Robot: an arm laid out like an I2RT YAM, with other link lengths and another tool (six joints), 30 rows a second.
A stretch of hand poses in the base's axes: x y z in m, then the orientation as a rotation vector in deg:
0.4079, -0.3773, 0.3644, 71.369, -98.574, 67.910
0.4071, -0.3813, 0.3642, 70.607, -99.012, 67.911
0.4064, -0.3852, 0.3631, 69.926, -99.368, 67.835
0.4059, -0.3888, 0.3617, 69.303, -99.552, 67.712
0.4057, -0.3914, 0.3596, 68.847, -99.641, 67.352
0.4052, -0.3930, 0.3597, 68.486, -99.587, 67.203
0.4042, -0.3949, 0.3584, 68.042, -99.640, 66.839
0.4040, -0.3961, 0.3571, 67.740, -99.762, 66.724
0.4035, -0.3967, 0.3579, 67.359, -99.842, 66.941
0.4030, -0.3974, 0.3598, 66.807, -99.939, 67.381
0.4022, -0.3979, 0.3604, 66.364, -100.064, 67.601
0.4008, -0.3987, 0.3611, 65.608, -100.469, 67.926
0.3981, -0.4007, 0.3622, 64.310, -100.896, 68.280
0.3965, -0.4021, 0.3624, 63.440, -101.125, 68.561
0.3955, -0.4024, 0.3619, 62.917, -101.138, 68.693
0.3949, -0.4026, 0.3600, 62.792, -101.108, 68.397
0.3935, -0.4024, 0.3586, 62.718, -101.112, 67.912
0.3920, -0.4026, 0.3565, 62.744, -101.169, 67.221
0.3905, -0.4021, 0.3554, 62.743, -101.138, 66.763
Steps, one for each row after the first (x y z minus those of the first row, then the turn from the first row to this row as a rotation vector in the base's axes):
-0.0008, -0.0040, -0.0002, -0.079, -0.346, -0.579
-0.0015, -0.0079, -0.0013, -0.145, -0.588, -1.126
-0.0020, -0.0115, -0.0027, -0.274, -0.688, -1.633
-0.0022, -0.0141, -0.0048, -0.307, -0.566, -2.119
-0.0027, -0.0157, -0.0047, -0.455, -0.475, -2.430
-0.0037, -0.0176, -0.0060, -0.503, -0.327, -2.906
-0.0039, -0.0188, -0.0073, -0.525, -0.365, -3.181
-0.0044, -0.0194, -0.0065, -0.720, -0.591, -3.357
-0.0049, -0.0201, -0.0046, -1.055, -0.985, -3.553
-0.0057, -0.0206, -0.0040, -1.249, -1.249, -3.774
-0.0071, -0.0214, -0.0033, -1.442, -1.795, -4.193
-0.0098, -0.0234, -0.0022, -1.870, -2.439, -4.972
-0.0114, -0.0248, -0.0020, -2.204, -2.867, -5.466
-0.0124, -0.0251, -0.0025, -2.471, -3.023, -5.766
-0.0130, -0.0253, -0.0044, -2.449, -2.835, -5.985
-0.0144, -0.0251, -0.0058, -2.321, -2.545, -6.258
-0.0159, -0.0253, -0.0079, -2.044, -2.149, -6.561
-0.0174, -0.0248, -0.0090, -1.912, -1.846, -6.767

